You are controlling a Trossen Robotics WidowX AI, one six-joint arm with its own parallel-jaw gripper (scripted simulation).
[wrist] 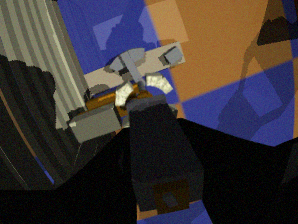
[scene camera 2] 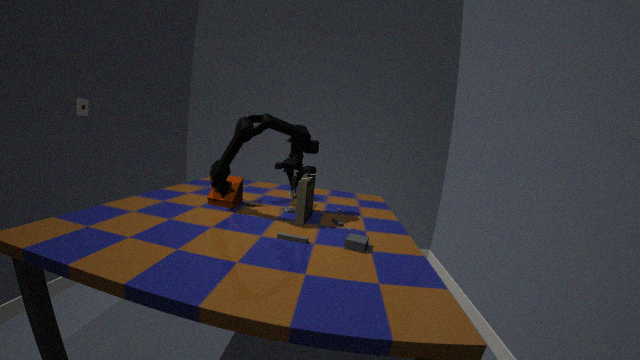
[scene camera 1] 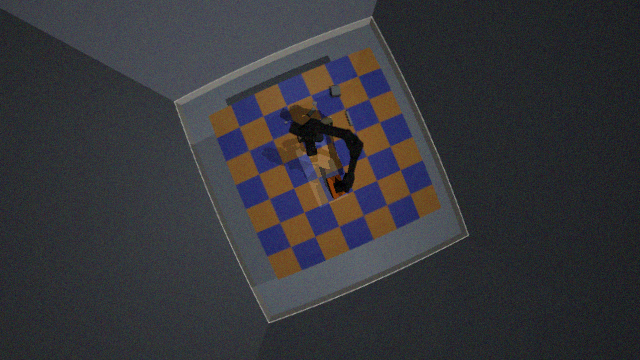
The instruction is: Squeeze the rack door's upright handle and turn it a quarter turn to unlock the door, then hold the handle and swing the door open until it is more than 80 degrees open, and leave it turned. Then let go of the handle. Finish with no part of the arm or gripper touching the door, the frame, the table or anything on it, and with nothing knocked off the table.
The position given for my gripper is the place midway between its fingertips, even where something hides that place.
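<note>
A rack (scene camera 2: pixel 302 212) (wrist: pixel 103 78) is visible in scene camera 2 and also in the wrist view. My gripper (wrist: pixel 153 131) is visible as well.
</note>
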